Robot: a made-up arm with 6 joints. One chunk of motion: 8 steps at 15 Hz.
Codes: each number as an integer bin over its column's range. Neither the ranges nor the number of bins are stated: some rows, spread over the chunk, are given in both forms.
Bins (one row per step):
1: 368 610 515 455 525 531
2: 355 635 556 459 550 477
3: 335 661 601 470 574 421
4: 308 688 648 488 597 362
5: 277 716 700 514 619 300
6: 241 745 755 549 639 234
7: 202 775 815 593 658 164
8: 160 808 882 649 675 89
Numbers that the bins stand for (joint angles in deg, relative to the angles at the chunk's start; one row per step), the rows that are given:
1: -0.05 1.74 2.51 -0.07 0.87 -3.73
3: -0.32 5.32 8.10 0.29 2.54 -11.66
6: -1.07 11.20 18.12 2.19 4.75 -25.14
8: -1.72 15.62 26.39 4.59 5.97 -35.59
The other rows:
2: -0.16 3.49 5.18 0.03 1.72 -7.62
4: -0.53 7.21 11.16 0.72 3.32 -15.91
5: -0.78 9.17 14.55 1.35 4.07 -20.38
7: -1.38 13.30 22.03 3.25 5.39 -30.18

